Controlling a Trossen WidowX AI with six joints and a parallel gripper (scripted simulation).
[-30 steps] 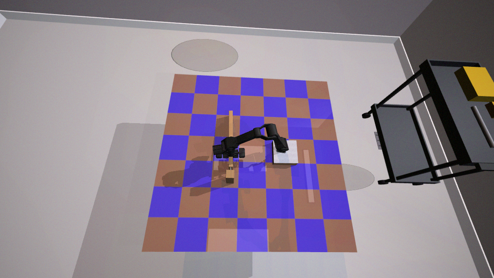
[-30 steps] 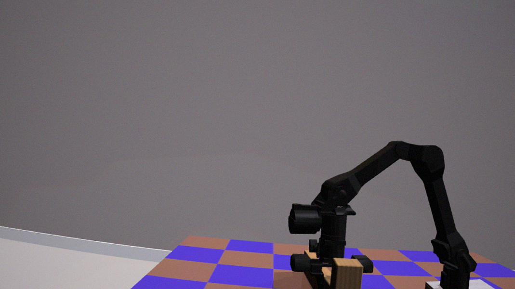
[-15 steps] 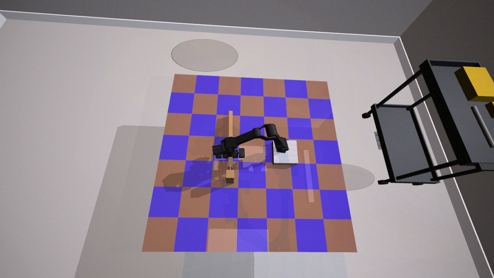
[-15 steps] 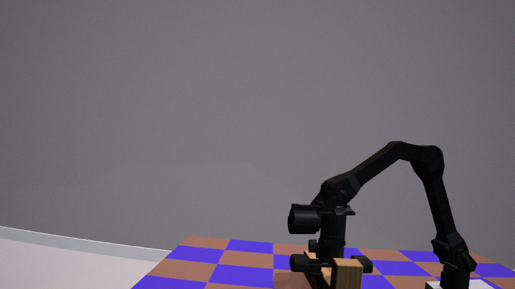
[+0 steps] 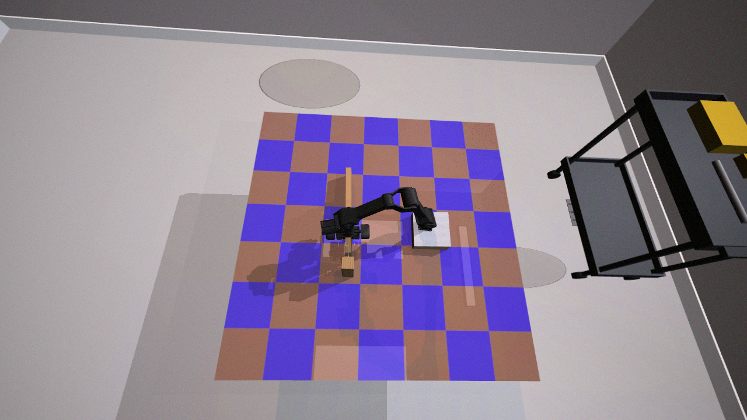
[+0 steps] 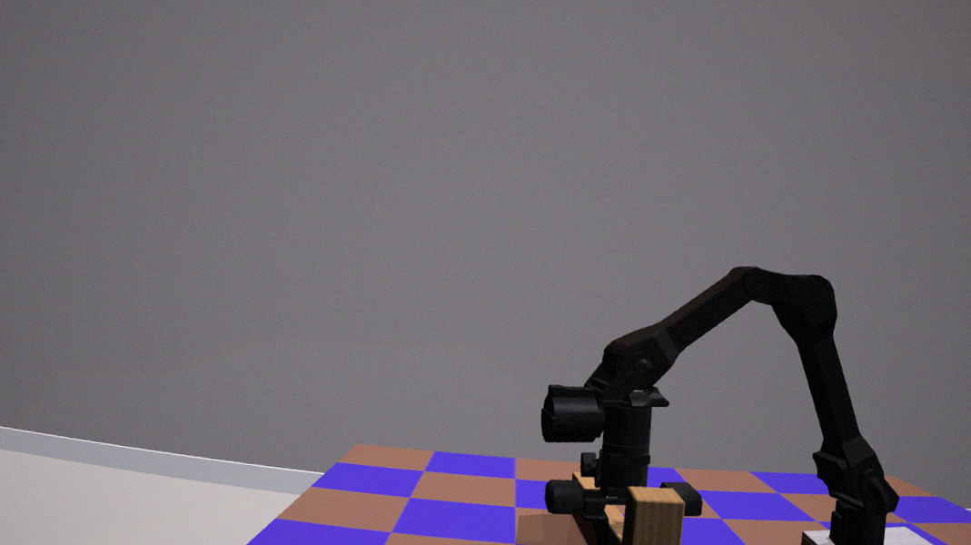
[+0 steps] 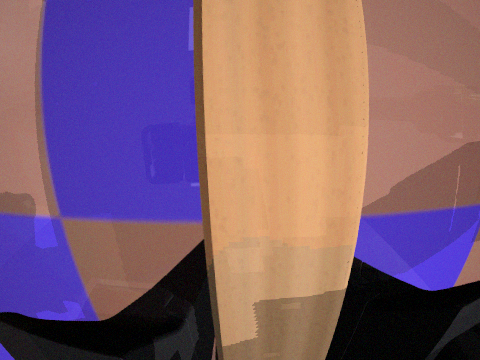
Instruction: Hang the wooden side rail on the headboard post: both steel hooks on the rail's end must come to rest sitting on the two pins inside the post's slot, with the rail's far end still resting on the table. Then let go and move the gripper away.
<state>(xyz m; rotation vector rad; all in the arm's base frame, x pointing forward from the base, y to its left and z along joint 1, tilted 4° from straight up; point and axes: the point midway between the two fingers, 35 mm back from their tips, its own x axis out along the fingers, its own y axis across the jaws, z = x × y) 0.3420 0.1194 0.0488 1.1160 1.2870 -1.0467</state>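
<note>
Now: gripper tip 14 cm to the right of the wooden headboard post, 4 cm below it and 2 cm past it.
</note>
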